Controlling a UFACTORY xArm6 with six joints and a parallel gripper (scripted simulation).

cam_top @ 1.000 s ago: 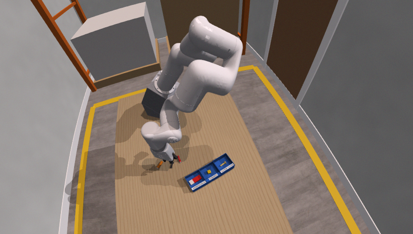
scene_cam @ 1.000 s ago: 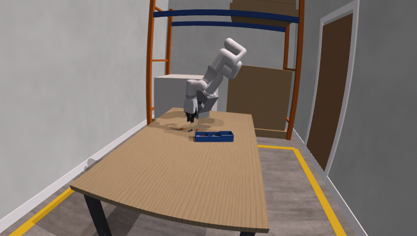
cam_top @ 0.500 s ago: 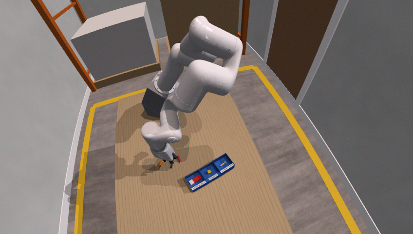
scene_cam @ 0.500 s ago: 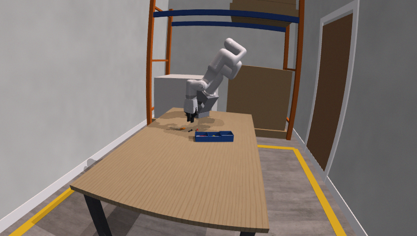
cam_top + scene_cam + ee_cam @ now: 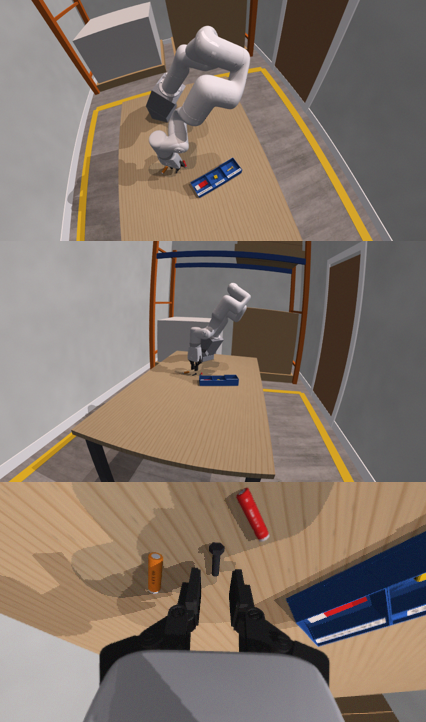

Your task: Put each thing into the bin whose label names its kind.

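My gripper is now 5 cm above the black bolt. Round my hand: red battery: 5 cm to the left, 5 cm below, 2 cm behind; eraser: 12 cm ahead, 10 cm to the left, 5 cm below; orange cylinder: 7 cm to the right, 5 cm below, 2 cm behind.
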